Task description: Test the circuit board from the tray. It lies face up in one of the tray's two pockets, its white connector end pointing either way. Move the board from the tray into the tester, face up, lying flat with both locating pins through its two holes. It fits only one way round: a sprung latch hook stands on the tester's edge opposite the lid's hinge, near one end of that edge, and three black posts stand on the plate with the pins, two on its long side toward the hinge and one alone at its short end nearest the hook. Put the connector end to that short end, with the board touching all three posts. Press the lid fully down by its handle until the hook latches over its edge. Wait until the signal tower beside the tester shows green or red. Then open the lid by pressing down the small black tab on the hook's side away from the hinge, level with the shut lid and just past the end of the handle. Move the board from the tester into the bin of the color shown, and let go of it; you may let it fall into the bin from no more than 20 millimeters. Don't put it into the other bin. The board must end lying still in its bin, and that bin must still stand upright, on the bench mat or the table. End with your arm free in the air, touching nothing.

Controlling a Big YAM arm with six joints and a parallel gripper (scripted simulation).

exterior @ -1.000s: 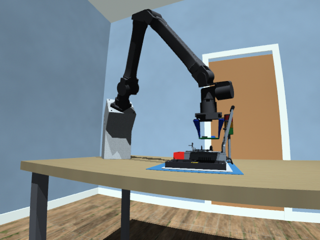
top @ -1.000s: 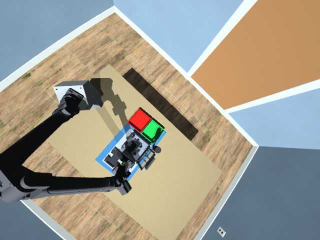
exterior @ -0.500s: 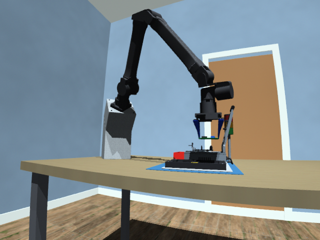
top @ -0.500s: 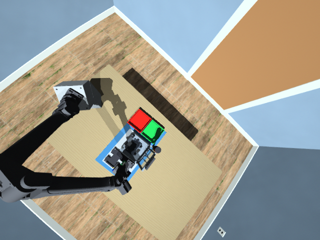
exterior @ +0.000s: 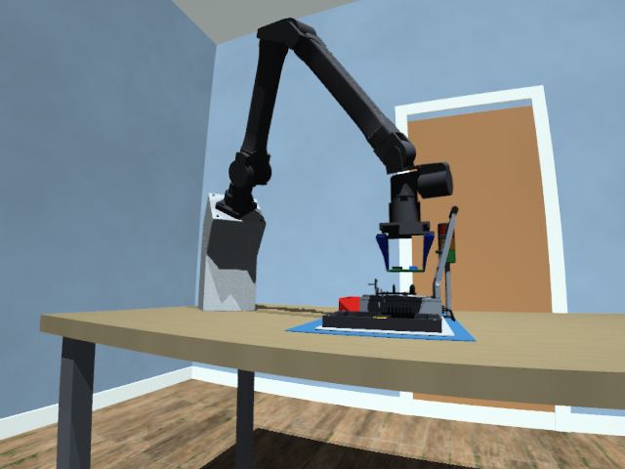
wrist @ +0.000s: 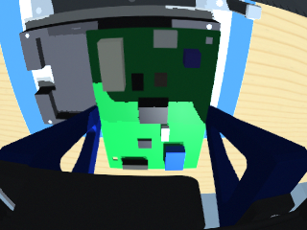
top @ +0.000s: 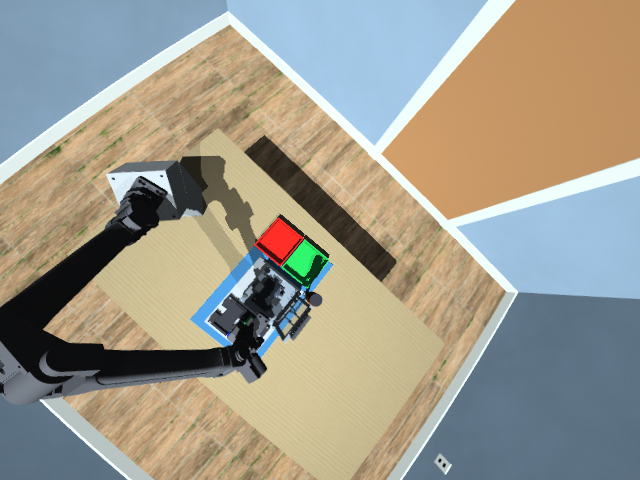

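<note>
My hand is 16 cm to the right of the tester plate and 5 cm above it. The rest, counted from my hand: green circuit board: right at my hand; then black latch hook: 22 cm to the left, 5 cm behind, 4 cm below; then tester lid: 13 cm to the left, 12 cm ahead, 6 cm above.
</note>
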